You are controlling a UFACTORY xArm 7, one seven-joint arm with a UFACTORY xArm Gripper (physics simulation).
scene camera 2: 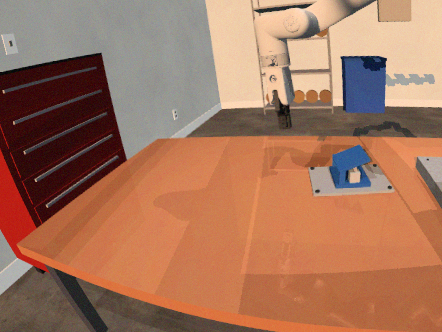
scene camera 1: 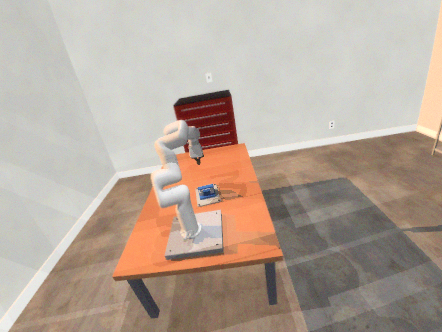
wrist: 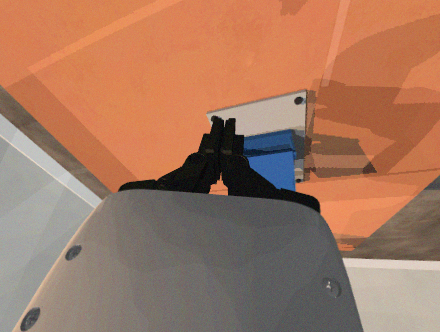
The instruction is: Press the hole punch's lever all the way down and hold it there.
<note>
I see my gripper [scene camera 2: 285, 128], a blue lever [wrist: 277, 167] and a light grey plate [scene camera 2: 322, 183].
My gripper is seen too in the wrist view [wrist: 225, 133]. The light grey plate also shows in the wrist view [wrist: 287, 111].
</note>
